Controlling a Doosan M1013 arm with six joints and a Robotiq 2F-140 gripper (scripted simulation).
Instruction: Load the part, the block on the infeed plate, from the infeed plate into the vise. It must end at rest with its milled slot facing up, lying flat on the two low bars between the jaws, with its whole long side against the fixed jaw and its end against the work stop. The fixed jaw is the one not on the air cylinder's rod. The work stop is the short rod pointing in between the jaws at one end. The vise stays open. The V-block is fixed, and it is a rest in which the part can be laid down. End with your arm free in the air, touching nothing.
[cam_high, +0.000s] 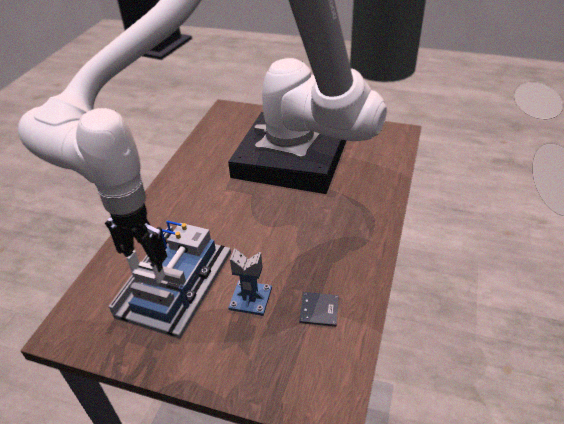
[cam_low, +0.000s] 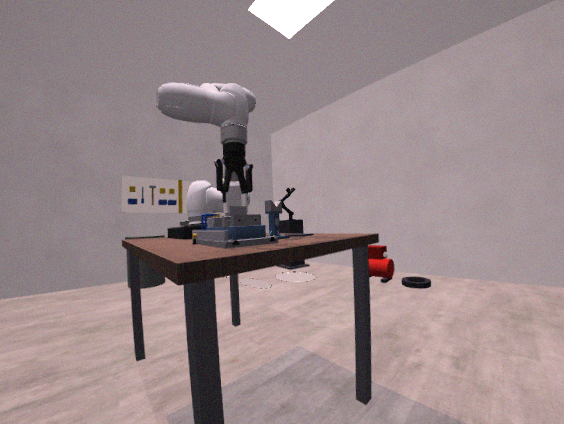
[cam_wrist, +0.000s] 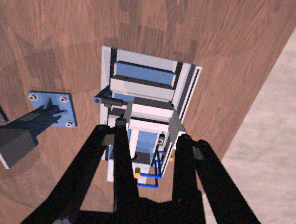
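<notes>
Now: the fixed jaw 6 cm below my hand, 3 cm ahead of it and 2 cm to the left of it. Round my hand: part: 2 cm below; then work stop: 7 cm to the left, 4 cm below, 1 cm behind; then moving jaw: 6 cm below, 4 cm behind, 2 cm to the left.
</notes>
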